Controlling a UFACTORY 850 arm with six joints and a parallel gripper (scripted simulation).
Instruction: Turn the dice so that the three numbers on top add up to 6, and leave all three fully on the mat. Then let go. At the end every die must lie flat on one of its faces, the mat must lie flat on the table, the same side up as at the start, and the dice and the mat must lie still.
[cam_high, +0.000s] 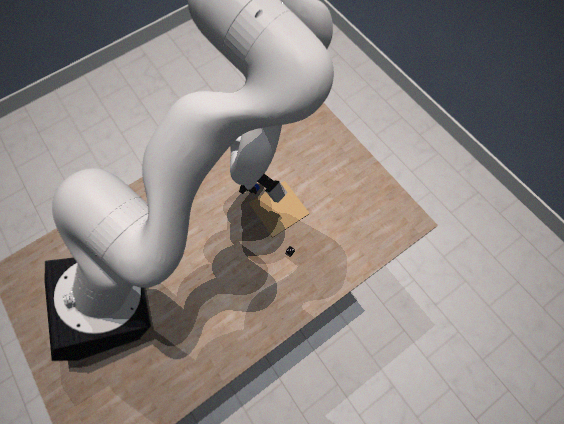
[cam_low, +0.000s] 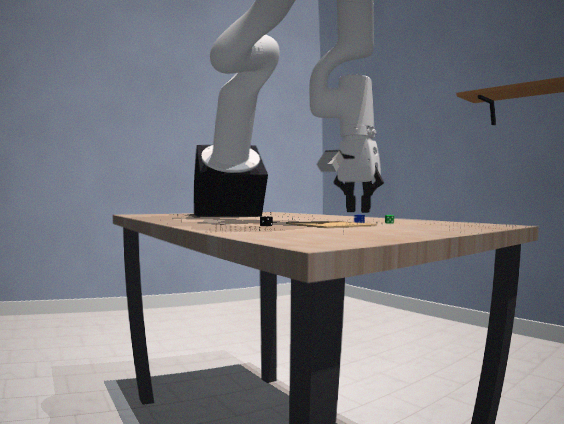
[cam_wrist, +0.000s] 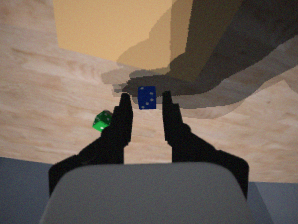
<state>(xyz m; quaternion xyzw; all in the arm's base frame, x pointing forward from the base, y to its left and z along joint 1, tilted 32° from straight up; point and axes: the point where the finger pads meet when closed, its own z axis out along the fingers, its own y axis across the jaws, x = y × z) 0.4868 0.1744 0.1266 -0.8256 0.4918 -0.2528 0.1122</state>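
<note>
Now: the blue die 10 mm to the left of my hand and 40 mm below it. Also, from my hand: black die 230 mm to the right, 40 mm below; tan mat 30 mm ahead, 90 mm to the right, 40 mm below; green die 40 mm ahead, 70 mm to the left, 40 mm below.
</note>
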